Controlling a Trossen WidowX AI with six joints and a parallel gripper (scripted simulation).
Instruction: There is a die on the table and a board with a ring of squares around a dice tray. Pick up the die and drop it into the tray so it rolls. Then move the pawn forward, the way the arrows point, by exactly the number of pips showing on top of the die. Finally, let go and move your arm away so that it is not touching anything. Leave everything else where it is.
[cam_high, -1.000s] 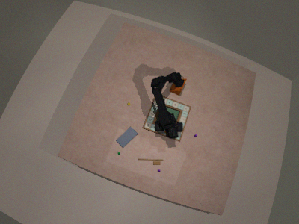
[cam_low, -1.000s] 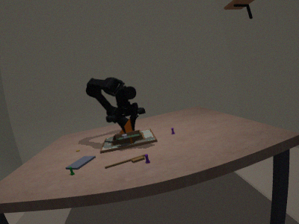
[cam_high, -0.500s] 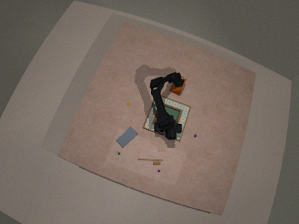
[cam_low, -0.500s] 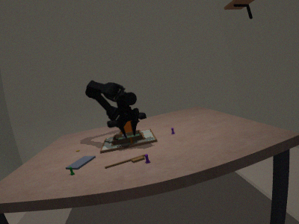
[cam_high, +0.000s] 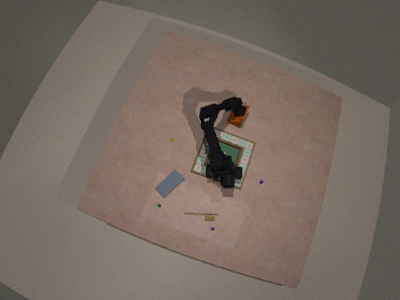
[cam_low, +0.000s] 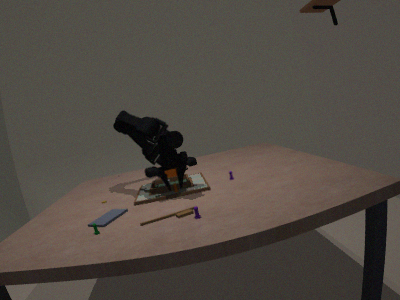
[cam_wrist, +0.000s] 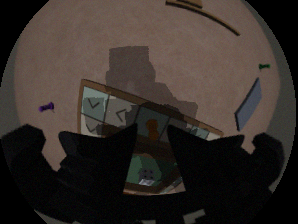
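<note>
My gripper tip is now 12 cm past the green dice tray, 2 cm to the left of it and 2 cm above it. Round my gripper tip: orange pawn: right at my gripper tip; then pale die: 12 cm behind, 3 cm to the right; then yellow piece: 11 cm behind, 32 cm to the right, 2 cm below.
</note>
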